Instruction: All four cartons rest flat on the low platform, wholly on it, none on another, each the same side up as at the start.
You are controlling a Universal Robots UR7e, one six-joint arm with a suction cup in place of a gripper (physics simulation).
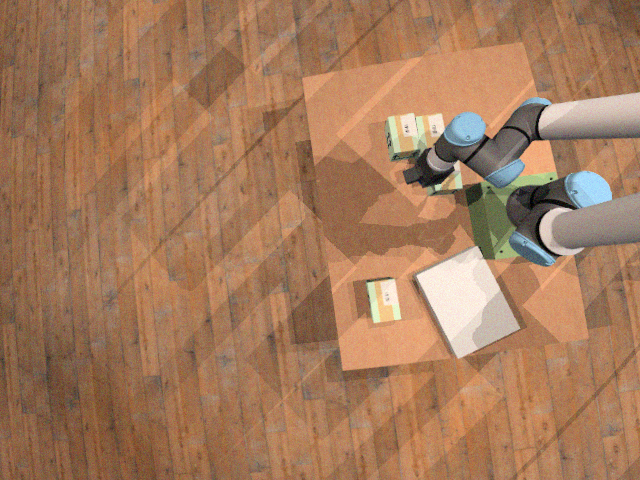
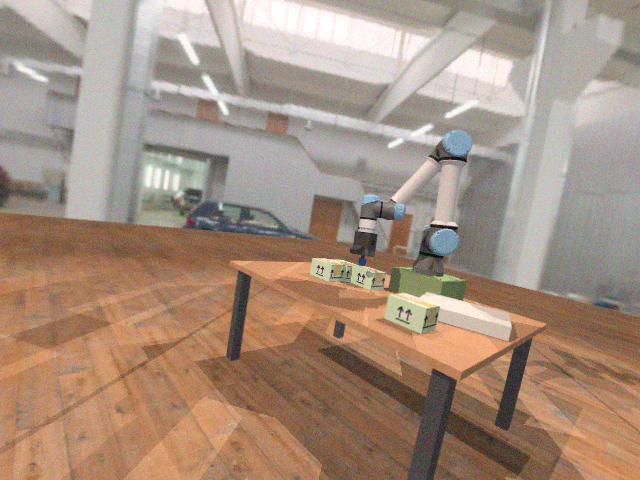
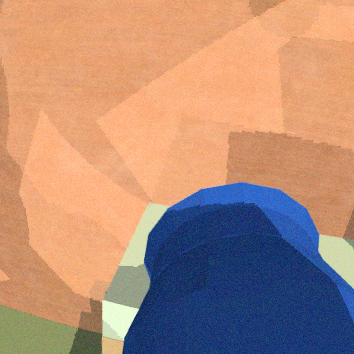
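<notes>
Four pale green cartons with tan bands lie on the wooden table. Two of them stand side by side at the far end. A third carton lies right under my blue suction cup. The cup sits over this carton's edge, close above or touching it, and it holds nothing. The fourth carton lies alone beside the low white platform. The platform carries no carton.
The arm stands on a green base block between the third carton and the platform. The table's edges lie close to the platform and the lone carton. Wooden floor surrounds the table.
</notes>
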